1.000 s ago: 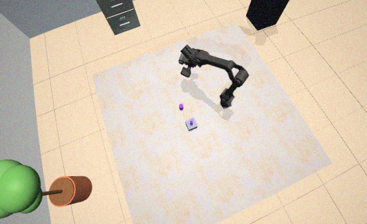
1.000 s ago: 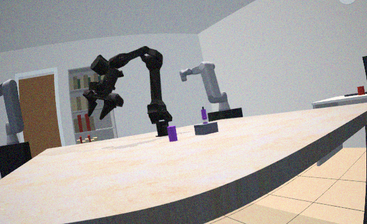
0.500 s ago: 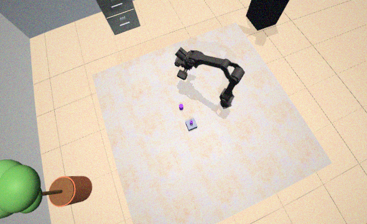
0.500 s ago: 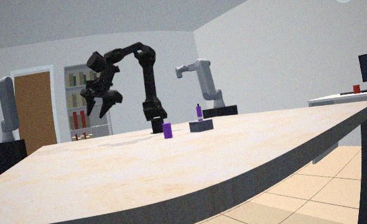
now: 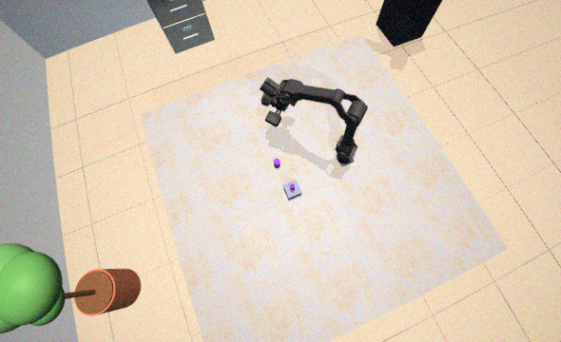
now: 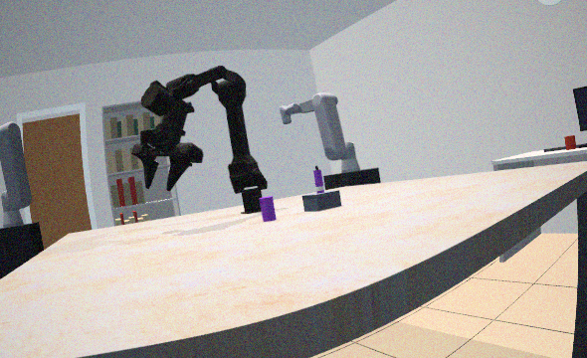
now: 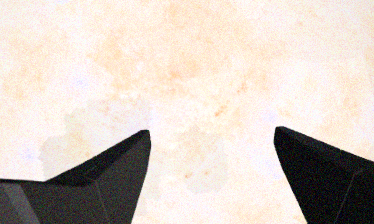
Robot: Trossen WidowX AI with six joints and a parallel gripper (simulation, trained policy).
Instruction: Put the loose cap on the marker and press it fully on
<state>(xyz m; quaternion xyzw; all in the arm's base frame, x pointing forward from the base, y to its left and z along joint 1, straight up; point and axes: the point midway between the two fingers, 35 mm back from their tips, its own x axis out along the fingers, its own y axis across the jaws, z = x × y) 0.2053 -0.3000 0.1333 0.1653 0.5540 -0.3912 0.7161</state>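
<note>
The purple cap is 100 mm ahead of my gripper tip, 220 mm to the left of it and 80 mm below it. Round my gripper tip: grey holder block: 80 mm ahead, 360 mm to the left, 80 mm below.
</note>
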